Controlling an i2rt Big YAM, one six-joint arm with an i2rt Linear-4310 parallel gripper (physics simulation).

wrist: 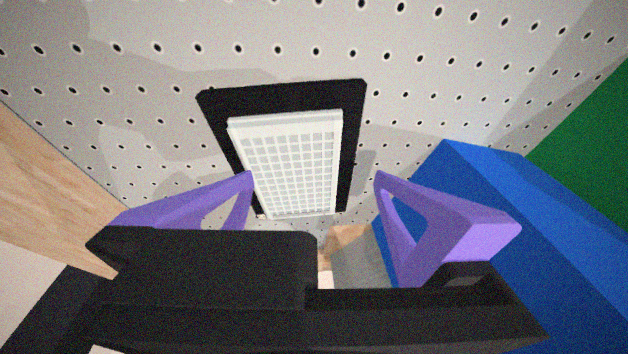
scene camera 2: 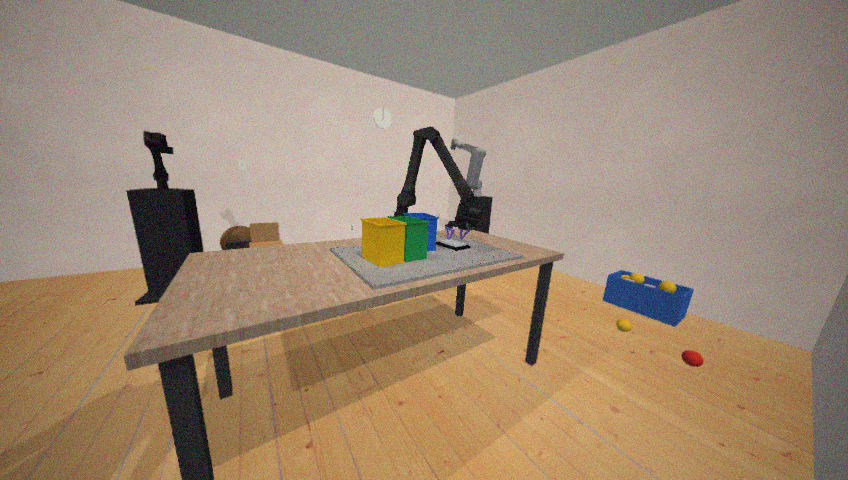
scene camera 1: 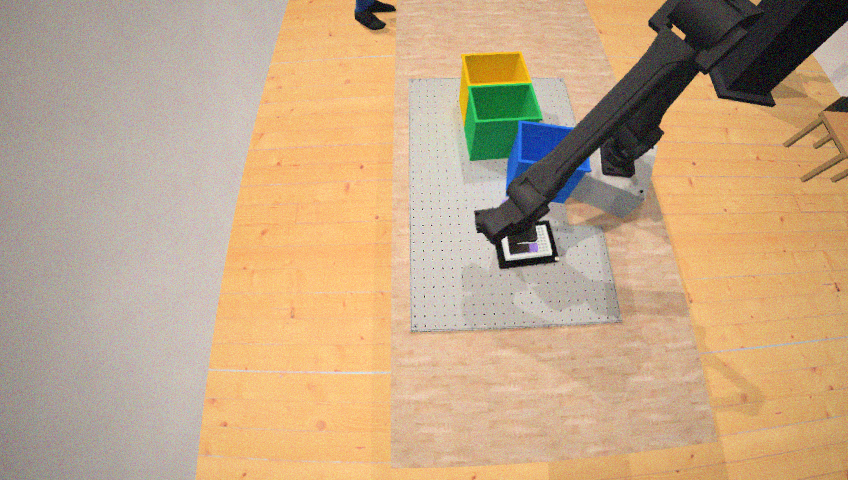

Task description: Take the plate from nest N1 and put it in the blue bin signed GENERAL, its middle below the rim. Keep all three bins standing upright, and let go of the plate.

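Seen in the pictures: gripper, fingertip midpoint: (wrist: pixel 313 177) (scene camera 2: pixel 454 239); arm's base, origin of the base link: (scene camera 1: pixel 615 156).
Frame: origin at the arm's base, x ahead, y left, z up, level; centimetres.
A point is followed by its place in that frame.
Note:
The white plate (wrist: pixel 295 165) {x 24.8, y 23.6, z -9.8 cm} (scene camera 1: pixel 542 248) {x 18.3, y 24.7, z -10.4 cm} with a grid of wells lies flat in the black nest (wrist: pixel 285 95) {x 30.3, y 24.9, z -10.8 cm} (scene camera 1: pixel 501 262) {x 29.3, y 29.5, z -10.8 cm} on the pegboard. My gripper (wrist: pixel 313 177) {x 25.8, y 22.3, z -7.4 cm} (scene camera 2: pixel 456 236) {x 25.8, y 22.3, z -7.4 cm} is open and empty, pointing down above the plate. In the wrist view its two purple fingers stand apart, one to each side of the plate's near part. The arm hides part of the plate in scene camera 1. The blue bin (scene camera 1: pixel 543 144) {x 19.8, y -2.6, z -1.4 cm} (scene camera 2: pixel 429 231) {x 28.1, y 4.6, z -1.3 cm} (wrist: pixel 500 220) stands upright next to the nest, partly behind the arm. Its sign does not show, nor does the nest's label.
The green bin (scene camera 1: pixel 493 139) {x 33.6, y -3.3, z -2.3 cm} (scene camera 2: pixel 416 239) {x 40.5, y -8.6, z -1.9 cm} (wrist: pixel 595 135) {x 32.4, y -3.5, z -9.1 cm} stands upright beyond the blue bin, and the yellow bin (scene camera 1: pixel 495 66) {x 33.9, y -28.5, z 1.5 cm} (scene camera 2: pixel 382 242) {x 43.7, y -25.7, z -1.3 cm} stands upright beyond that. All three are on the grey pegboard (scene camera 1: pixel 446 297) {x 42.9, y 39.9, z -12.0 cm} (scene camera 2: pixel 380 278) {x 55.7, y -30.2, z -11.9 cm} on the wooden table (scene camera 1: pixel 535 386) {x 19.2, y 59.9, z -13.2 cm} (scene camera 2: pixel 249 297) {x 53.6, y -71.1, z -13.2 cm}.

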